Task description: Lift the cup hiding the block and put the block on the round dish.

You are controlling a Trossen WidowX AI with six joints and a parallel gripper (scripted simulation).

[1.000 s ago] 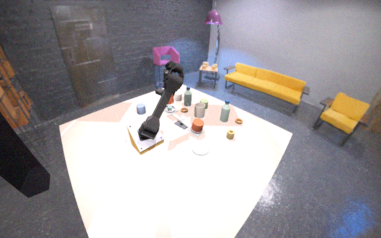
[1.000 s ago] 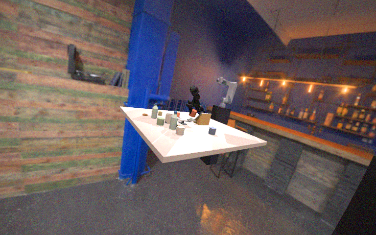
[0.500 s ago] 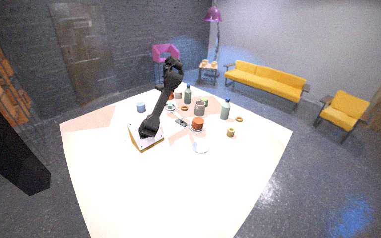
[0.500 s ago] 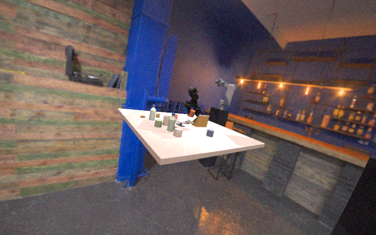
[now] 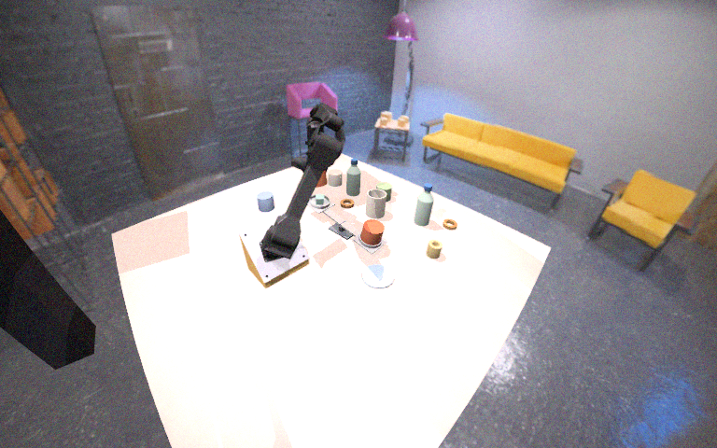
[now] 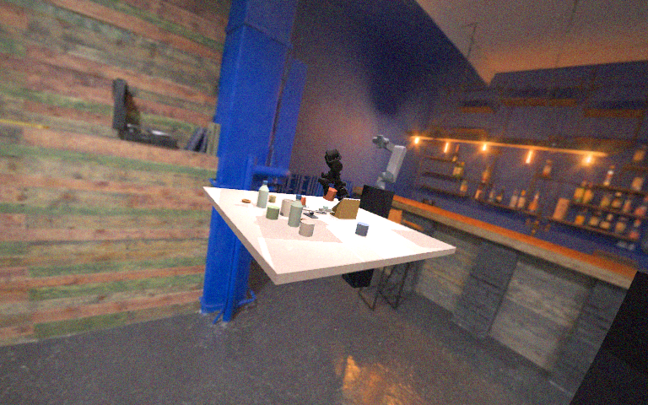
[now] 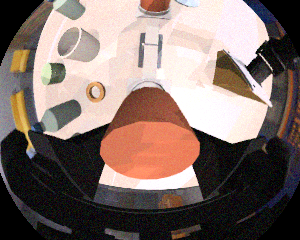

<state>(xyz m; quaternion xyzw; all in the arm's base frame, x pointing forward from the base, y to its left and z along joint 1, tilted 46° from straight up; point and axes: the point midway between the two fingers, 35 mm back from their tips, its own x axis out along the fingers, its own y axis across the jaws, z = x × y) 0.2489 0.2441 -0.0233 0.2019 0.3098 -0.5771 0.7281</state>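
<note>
The orange cup is 2 cm to the left of my gripper tip and 1 cm above it. Round my gripper tip: teal block: 8 cm below, 1 cm to the right; then balance: 15 cm below, 13 cm to the right, 3 cm ahead; then balance beam: 13 cm to the right, 13 cm below, 3 cm ahead.
</note>
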